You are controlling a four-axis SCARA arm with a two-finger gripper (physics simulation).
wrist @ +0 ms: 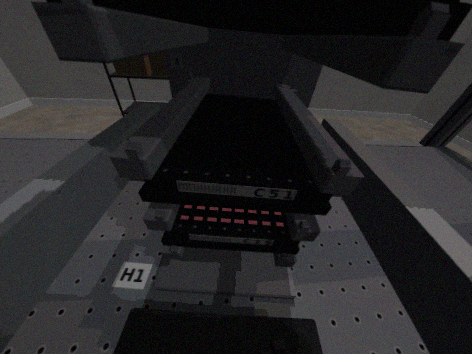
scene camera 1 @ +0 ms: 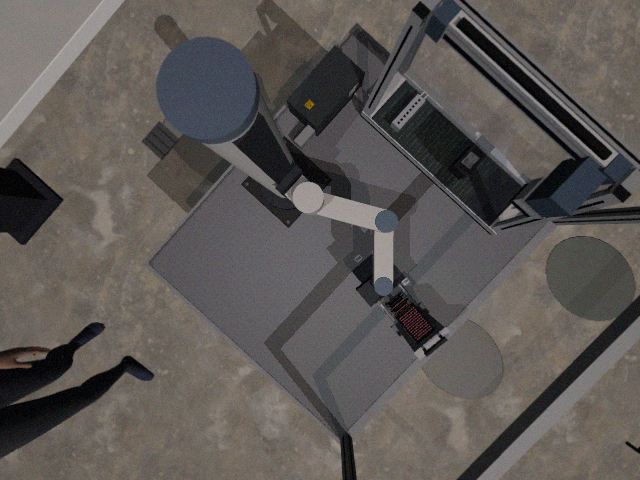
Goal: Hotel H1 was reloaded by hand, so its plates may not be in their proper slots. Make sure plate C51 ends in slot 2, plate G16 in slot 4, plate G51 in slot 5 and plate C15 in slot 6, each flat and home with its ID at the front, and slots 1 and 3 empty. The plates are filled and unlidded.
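Frame: origin at the arm's base, x ahead, y left, z up, level; metres.
Where they show: gripper, between the fingertips: (wrist: 240,126).
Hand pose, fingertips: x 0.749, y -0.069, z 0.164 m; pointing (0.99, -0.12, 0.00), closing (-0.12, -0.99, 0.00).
Observation:
After its pixels a point has its place.
Plate C51 (wrist: 237,142) @(y -0.066, x 0.733, z 0.162 m) is dark and level, its ID strip facing the camera, in the wrist view. My gripper (scene camera 1: 402,304) @(y -0.069, x 0.749, z 0.164 m) (wrist: 240,126) @(y -0.069, x 0.749, z 0.164 m) is shut on it, with its long fingers along both sides, inside hotel H1 (scene camera 1: 434,341) @(y -0.070, x 0.840, z 0.322 m) (wrist: 340,175) @(y -0.095, x 0.688, z 0.176 m). Hotel ledges flank the plate; whether it rests on them cannot be told. A plate (wrist: 230,241) @(y -0.062, x 0.699, z 0.114 m) with pink wells and a blurred ID, seemingly C15, sits lower, with a gap below C51. A dark shape with grey brackets hangs above. A pink-welled plate (scene camera 1: 413,321) @(y -0.069, x 0.748, z 0.295 m) shows at the hotel's top, its ID unreadable. G16 and G51 cannot be identified.
The H1 label (wrist: 133,275) @(y 0.034, x 0.716, z 0.013 m) is on the perforated deck at lower left. A dark block (wrist: 217,332) @(y -0.054, x 0.661, z 0.073 m) lies at the bottom of the wrist view. A framed station (scene camera 1: 429,173) @(y 0.450, x 0.452, z 0.061 m) stands at the deck's upper right, and a dark box (scene camera 1: 326,88) @(y 0.397, x -0.112, z 0.127 m) with a yellow mark stands near the arm column.

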